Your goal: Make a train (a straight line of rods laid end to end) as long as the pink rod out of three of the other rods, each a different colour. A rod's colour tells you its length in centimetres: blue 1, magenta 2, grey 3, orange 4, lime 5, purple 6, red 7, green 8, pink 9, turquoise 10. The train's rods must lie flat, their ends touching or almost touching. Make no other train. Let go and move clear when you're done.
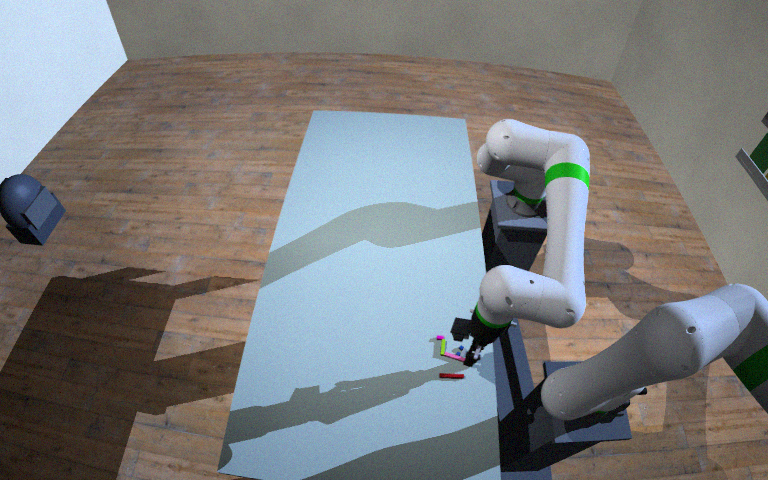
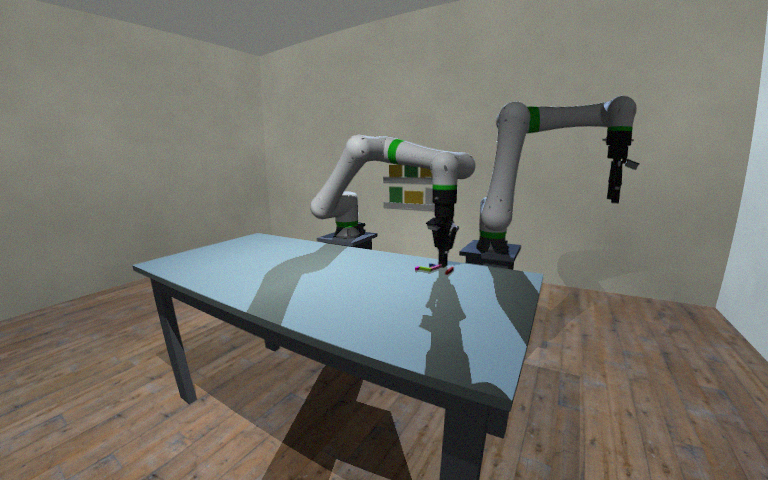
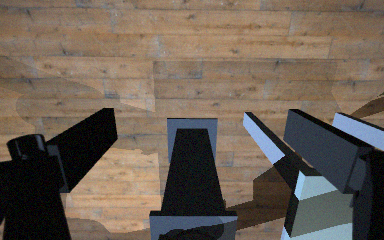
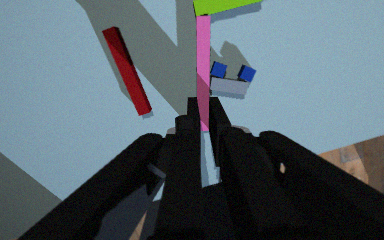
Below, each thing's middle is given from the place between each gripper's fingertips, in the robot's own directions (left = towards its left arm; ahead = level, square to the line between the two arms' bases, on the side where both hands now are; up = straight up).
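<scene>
My right gripper (image 2: 442, 265) sits 30 mm above the red rod (image 4: 113, 37), and it's 60 mm short of it and 40 mm to the right of it.
As for my left hand (image 2: 612, 201), the rod is 27 cm below it, 35 cm ahead of it and 62 cm to the right of it.
</scene>
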